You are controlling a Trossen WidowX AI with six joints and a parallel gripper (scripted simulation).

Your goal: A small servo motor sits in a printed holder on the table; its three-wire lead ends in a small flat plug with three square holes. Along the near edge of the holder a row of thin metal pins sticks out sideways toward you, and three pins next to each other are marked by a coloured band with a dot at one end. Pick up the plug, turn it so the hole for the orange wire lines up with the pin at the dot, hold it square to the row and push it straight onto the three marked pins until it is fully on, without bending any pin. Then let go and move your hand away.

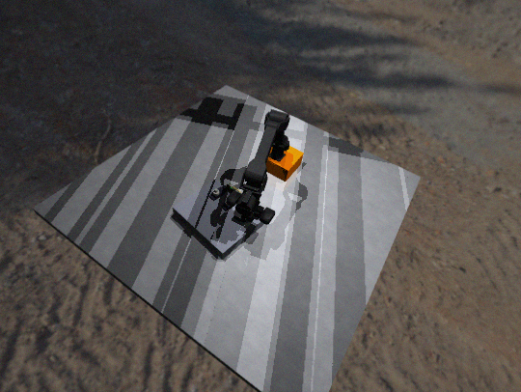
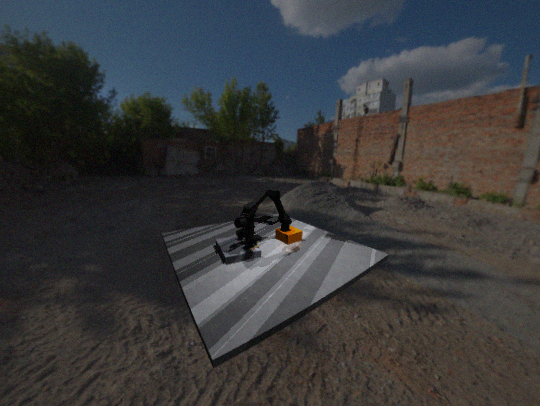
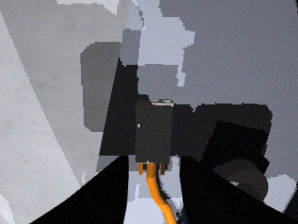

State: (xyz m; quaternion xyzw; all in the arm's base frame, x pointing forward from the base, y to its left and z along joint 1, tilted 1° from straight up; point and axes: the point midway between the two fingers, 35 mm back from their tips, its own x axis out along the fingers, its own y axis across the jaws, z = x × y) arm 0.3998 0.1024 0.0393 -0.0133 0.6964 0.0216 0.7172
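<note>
The green band lies 16 cm to the right of my gripper tip and 10 cm behind it. The rest, counted from my gripper tip: light grey holder plate: 14 cm to the right, 7 cm ahead, 5 cm below.
</note>
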